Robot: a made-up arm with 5 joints.
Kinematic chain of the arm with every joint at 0, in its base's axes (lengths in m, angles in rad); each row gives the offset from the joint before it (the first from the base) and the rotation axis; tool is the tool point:
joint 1: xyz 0 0 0.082 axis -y
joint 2: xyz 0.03 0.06 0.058 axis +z
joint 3: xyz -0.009 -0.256 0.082 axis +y
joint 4: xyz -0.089 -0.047 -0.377 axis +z
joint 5: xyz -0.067 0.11 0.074 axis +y
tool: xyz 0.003 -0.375 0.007
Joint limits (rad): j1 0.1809..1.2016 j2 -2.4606..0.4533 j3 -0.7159..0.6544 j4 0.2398..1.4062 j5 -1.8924..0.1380
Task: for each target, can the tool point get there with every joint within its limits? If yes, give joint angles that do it. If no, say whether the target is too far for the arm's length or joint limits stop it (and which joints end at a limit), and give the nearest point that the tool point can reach.
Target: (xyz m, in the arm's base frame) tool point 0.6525 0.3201 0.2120
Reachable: no: joint limits stop it (at a limit: joint 1, joint 2, joint 3, joint 4, joint 5) | nearest point 0.4737 -0.1725 0.1917 | short by 0.524 m
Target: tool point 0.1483 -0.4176 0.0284
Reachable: yes | joints 1.0598 -0.3083 -0.0349 1.2526 -1.6611
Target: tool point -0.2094 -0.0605 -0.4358
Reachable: yes | joints 0.9243 -1.1844 0.1919 0.4529 -1.1545
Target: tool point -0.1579 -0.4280 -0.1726
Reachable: yes | joints 0.5176 -0.6894 -0.3186 0.5970 -1.2667
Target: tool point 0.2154 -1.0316 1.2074
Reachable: no: too far | nearest point 0.2238 -0.3562 0.4761 | short by 0.995 m
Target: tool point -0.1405 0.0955 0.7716
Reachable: no: joint limits stop it (at a limit: joint 1, joint 2, joint 3, joint 4, joint 5) | nearest point 0.1541 -0.1725 0.5432 | short by 0.459 m
